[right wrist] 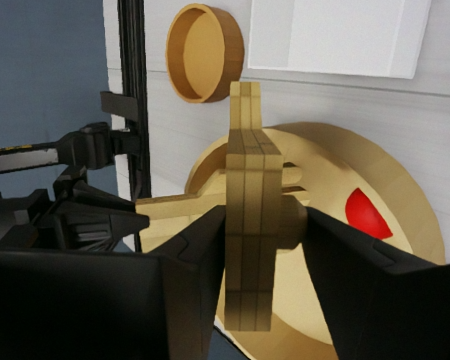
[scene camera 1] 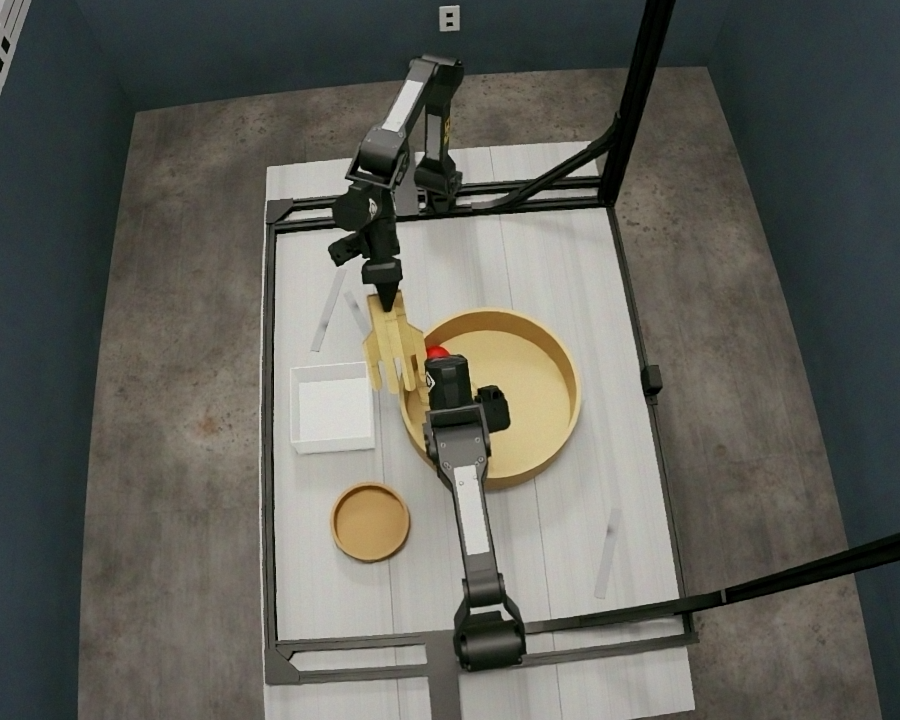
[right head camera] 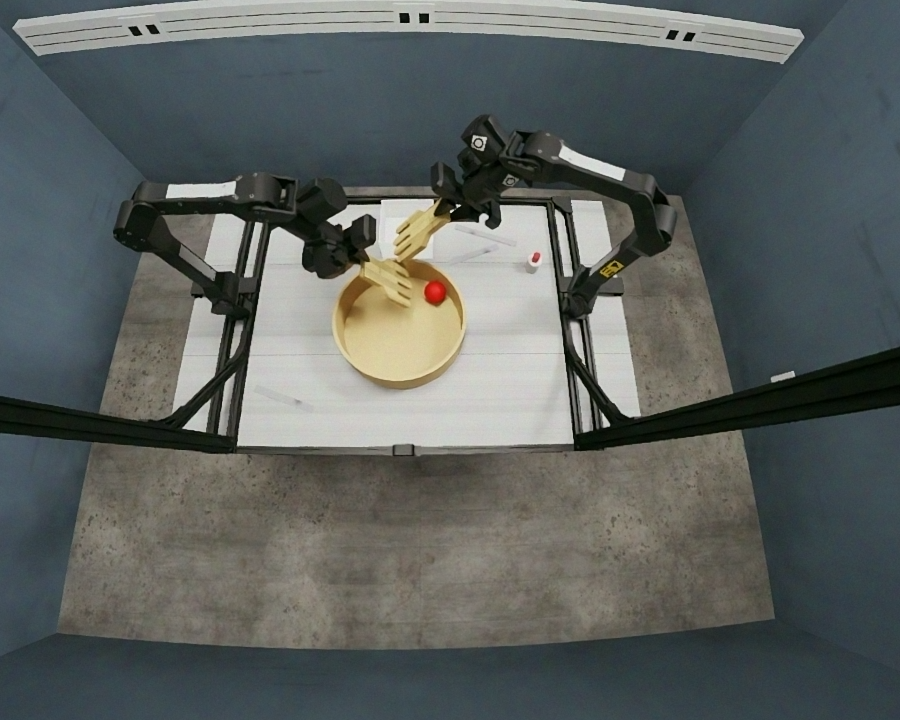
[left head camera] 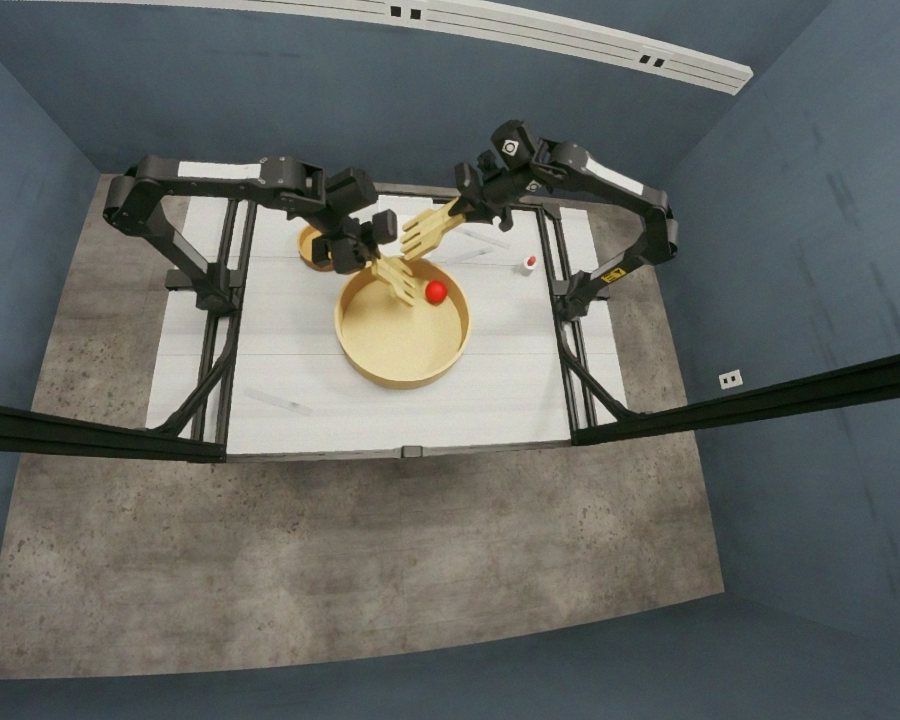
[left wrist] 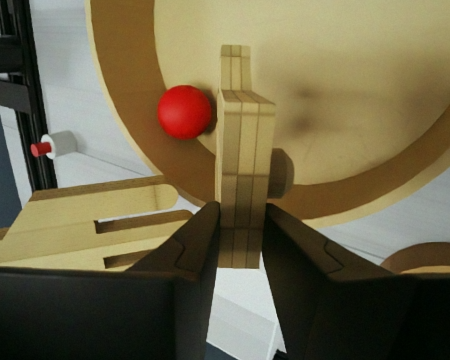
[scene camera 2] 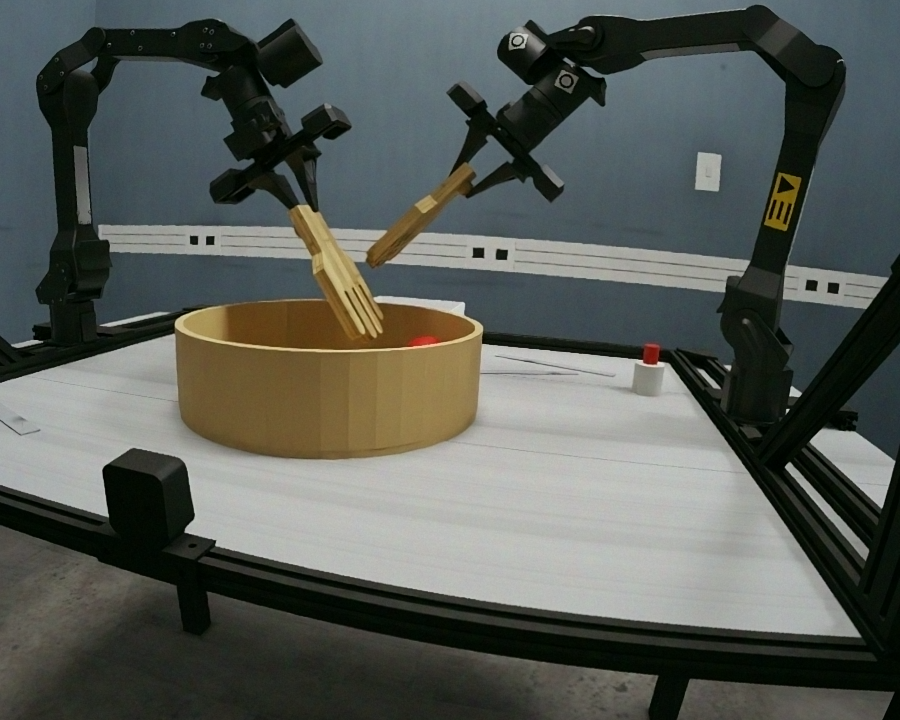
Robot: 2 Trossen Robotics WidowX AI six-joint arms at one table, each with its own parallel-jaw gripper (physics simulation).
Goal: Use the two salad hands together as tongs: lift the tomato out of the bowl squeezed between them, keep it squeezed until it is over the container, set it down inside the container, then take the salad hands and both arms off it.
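Places are measured from the left arm's base along level axes (x ahead, y left, z up), in millimetres.
Pixels of known places: left gripper, fingertip midpoint: [right wrist: 149,216] [right head camera: 365,262] [left head camera: 376,258] [left wrist: 239,213] [scene camera 2: 309,215]; right gripper, fingertip midpoint: [right wrist: 263,216] [scene camera 1: 387,308] [right head camera: 439,217] [left head camera: 452,217] [scene camera 2: 457,188]; left arm's base at its link origin: [right wrist: 133,140] [right head camera: 239,309] [left head camera: 224,305] [scene camera 2: 73,341]; right arm's base at its link origin: [scene camera 1: 440,199] [right head camera: 574,308] [left head camera: 567,310] [left wrist: 14,55] [scene camera 2: 753,417].
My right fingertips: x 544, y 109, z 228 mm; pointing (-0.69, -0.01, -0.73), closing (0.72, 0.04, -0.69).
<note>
For each thing: its top centre in the pictures, then the offset to it from my right fingertips.
- red tomato at its top centre: [left wrist: 166,116] [right wrist: 364,219] [scene camera 2: 427,336] [scene camera 1: 435,355] [left head camera: 437,286] [right head camera: 434,287] dx -12, dy -72, dz -181 mm
- large wooden bowl at its top centre: [left wrist: 239,11] [scene camera 2: 330,319] [right wrist: 264,268] [scene camera 1: 490,388] [left head camera: 405,314] [right head camera: 399,315] dx -98, dy -164, dz -154 mm
- white open box at its top centre: [left wrist: 215,304] [scene camera 2: 410,304] [scene camera 1: 329,401] [left head camera: 406,218] [right head camera: 406,220] dx -90, dy +128, dz -171 mm
- small round wooden dish at its top centre: [right wrist: 191,55] [scene camera 1: 369,520] [left head camera: 324,241] dx -306, dy +70, dz -207 mm
- white bottle with a red cap, top centre: [scene camera 2: 652,345] [left wrist: 34,150] [right head camera: 537,255] [left head camera: 533,258] dx +267, dy +28, dz -183 mm
The red tomato [left head camera: 436,292] [right head camera: 435,292] [scene camera 2: 424,340] [left wrist: 184,112] lies in the large wooden bowl [left head camera: 403,383] [scene camera 2: 330,405], near its wall. My left gripper [scene camera 2: 304,208] [left wrist: 239,213] is shut on a salad hand [left head camera: 394,277] [scene camera 2: 345,281] [left wrist: 245,150], whose tines slant down into the bowl beside the tomato, apart from it. My right gripper [scene camera 1: 386,304] [scene camera 2: 469,181] is shut on the other salad hand [left head camera: 430,227] [scene camera 1: 391,337] [scene camera 2: 420,217] [right wrist: 254,200], held higher, above the bowl's edge. The white open box [scene camera 1: 295,405] [right wrist: 270,35] stands beside the bowl.
A small round wooden dish [scene camera 1: 334,521] [right wrist: 233,55] stands near the white box. A white bottle with a red cap [left head camera: 529,265] [scene camera 2: 648,377] stands at the right. The left arm partly hides the bowl in scene camera 1. A dark frame [scene camera 2: 450,630] edges the table.
</note>
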